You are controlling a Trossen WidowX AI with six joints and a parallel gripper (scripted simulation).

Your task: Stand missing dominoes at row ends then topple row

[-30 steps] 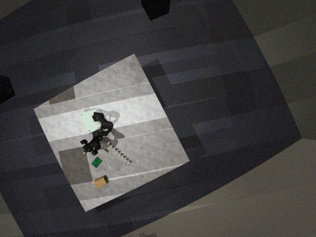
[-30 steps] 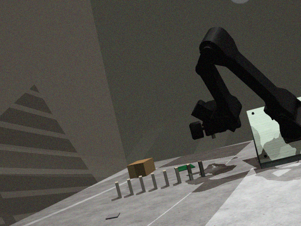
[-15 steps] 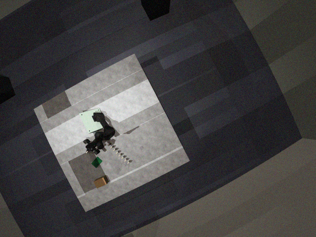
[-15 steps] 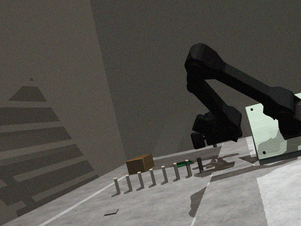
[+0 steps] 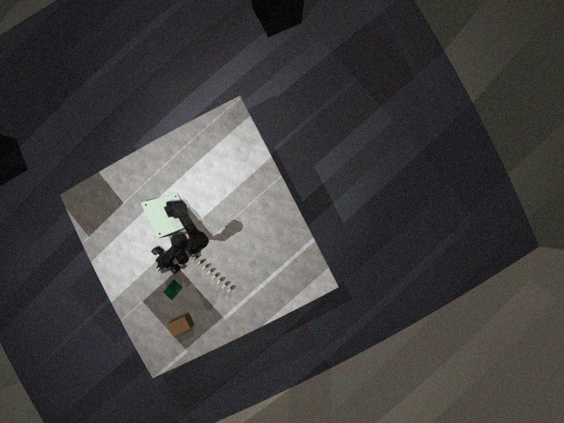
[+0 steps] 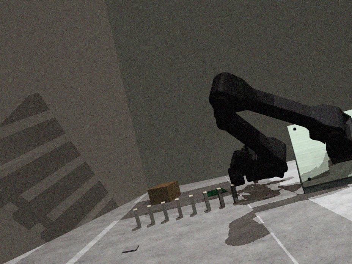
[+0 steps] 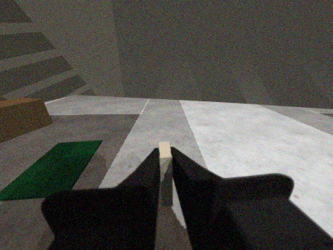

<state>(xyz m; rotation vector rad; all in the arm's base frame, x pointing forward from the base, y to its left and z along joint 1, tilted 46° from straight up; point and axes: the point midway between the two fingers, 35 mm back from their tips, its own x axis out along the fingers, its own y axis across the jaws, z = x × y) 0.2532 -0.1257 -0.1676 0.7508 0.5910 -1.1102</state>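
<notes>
The flat green square is 15 cm ahead of my gripper tip and 5 cm below it. Also, from my gripper tip: cardboard box 35 cm ahead, 4 cm to the right, 2 cm below; then small dark flat patch 22 cm ahead, 51 cm to the left, 5 cm below.
</notes>
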